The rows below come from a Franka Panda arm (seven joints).
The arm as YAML. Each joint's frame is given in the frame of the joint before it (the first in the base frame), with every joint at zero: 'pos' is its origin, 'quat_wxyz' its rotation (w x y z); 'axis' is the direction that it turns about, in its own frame. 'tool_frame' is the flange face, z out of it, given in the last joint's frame.
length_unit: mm
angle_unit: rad
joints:
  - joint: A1
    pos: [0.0, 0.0, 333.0]
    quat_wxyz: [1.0, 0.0, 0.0, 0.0]
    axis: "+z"
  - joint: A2
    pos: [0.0, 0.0, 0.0]
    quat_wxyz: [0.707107, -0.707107, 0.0, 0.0]
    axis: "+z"
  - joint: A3
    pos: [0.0, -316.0, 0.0]
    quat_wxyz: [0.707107, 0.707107, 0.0, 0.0]
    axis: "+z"
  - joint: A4
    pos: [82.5, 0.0, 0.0]
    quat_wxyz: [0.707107, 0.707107, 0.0, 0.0]
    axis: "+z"
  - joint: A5
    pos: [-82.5, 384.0, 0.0]
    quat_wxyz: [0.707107, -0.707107, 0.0, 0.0]
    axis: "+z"
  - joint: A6
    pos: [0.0, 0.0, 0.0]
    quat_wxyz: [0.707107, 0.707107, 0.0, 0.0]
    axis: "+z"
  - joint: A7
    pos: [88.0, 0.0, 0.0]
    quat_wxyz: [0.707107, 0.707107, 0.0, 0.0]
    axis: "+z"
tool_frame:
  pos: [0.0, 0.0, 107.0]
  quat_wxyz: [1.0, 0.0, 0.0, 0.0]
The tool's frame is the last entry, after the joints.
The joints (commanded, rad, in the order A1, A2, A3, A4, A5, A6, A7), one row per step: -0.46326 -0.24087 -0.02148 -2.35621 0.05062 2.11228 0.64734; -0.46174 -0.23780 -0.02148 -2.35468 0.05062 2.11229 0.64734; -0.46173 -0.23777 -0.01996 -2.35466 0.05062 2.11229 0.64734; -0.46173 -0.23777 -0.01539 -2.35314 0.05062 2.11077 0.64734; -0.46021 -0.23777 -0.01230 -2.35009 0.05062 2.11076 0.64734; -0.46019 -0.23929 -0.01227 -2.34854 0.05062 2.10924 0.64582; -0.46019 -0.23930 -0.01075 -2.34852 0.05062 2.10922 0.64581; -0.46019 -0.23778 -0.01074 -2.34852 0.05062 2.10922 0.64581; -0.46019 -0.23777 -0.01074 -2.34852 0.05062 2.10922 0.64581; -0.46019 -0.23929 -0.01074 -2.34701 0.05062 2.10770 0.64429; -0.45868 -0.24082 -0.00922 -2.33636 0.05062 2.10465 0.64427; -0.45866 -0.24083 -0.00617 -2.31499 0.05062 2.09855 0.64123; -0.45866 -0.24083 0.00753 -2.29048 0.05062 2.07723 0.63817; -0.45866 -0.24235 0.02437 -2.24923 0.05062 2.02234 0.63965; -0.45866 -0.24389 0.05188 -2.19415 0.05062 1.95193 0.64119; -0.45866 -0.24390 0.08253 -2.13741 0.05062 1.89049 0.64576
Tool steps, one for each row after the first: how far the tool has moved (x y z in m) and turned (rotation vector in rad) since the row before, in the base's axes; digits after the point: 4 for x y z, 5 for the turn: 0.0009 0.0003 -0.0007 0.00065 0.00138 0.00151; 0.0003 0.0006 0.0000 -0.00032 0.00017 0.00149; 0.0012 0.0018 0.0006 -0.00093 0.00046 0.00451; 0.0016 0.0016 0.0014 -0.00204 -0.00238 0.00451; 0.0001 0.0000 0.0013 -0.00069 -0.00147 0.00163; 0.0003 0.0006 0.0000 -0.00033 0.00015 0.00149; 0.0001 -0.0001 -0.0007 0.00067 0.00136 0.00001; 0.0000 0.0000 0.0000 0.00000 0.00001 0.00000; 0.0000 0.0000 0.0013 -0.00067 -0.00144 0.00158; 0.0024 0.0004 0.0054 -0.00437 -0.00803 0.00312; 0.0043 -0.0005 0.0094 -0.00750 -0.01350 0.00626; 0.0057 0.0048 0.0095 -0.00403 -0.00175 0.01731; 0.0058 0.0069 0.0152 0.00270 0.01220 0.01731; 0.0080 0.0122 0.0204 0.00095 0.01495 0.02829; 0.0085 0.0140 0.0214 -0.00381 0.00730 0.02802
